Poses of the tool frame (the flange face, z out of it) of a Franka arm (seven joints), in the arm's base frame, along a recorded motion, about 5 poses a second.
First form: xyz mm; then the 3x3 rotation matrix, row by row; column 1 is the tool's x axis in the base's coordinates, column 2 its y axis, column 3 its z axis. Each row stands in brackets.
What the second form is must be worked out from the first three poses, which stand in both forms.
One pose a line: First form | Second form
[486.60, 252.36, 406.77], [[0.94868, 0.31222, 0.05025], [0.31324, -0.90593, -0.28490], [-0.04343, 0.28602, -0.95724]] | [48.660, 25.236, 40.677], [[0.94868, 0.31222, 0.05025], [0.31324, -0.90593, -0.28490], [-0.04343, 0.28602, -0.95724]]
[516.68, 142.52, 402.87], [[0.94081, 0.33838, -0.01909], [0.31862, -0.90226, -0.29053], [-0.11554, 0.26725, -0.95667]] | [51.668, 14.252, 40.287], [[0.94081, 0.33838, -0.01909], [0.31862, -0.90226, -0.29053], [-0.11554, 0.26725, -0.95667]]
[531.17, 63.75, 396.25], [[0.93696, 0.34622, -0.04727], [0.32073, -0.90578, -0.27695], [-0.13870, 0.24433, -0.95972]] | [53.117, 6.375, 39.625], [[0.93696, 0.34622, -0.04727], [0.32073, -0.90578, -0.27695], [-0.13870, 0.24433, -0.95972]]
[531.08, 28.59, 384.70], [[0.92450, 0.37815, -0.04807], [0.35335, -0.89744, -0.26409], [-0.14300, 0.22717, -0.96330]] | [53.108, 2.859, 38.470], [[0.92450, 0.37815, -0.04807], [0.35335, -0.89744, -0.26409], [-0.14300, 0.22717, -0.96330]]
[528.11, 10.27, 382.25], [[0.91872, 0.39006, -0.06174], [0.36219, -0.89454, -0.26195], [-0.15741, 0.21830, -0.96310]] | [52.811, 1.027, 38.225], [[0.91872, 0.39006, -0.06174], [0.36219, -0.89454, -0.26195], [-0.15741, 0.21830, -0.96310]]
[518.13, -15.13, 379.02], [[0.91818, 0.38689, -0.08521], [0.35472, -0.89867, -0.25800], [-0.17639, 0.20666, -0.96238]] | [51.813, -1.513, 37.902], [[0.91818, 0.38689, -0.08521], [0.35472, -0.89867, -0.25800], [-0.17639, 0.20666, -0.96238]]
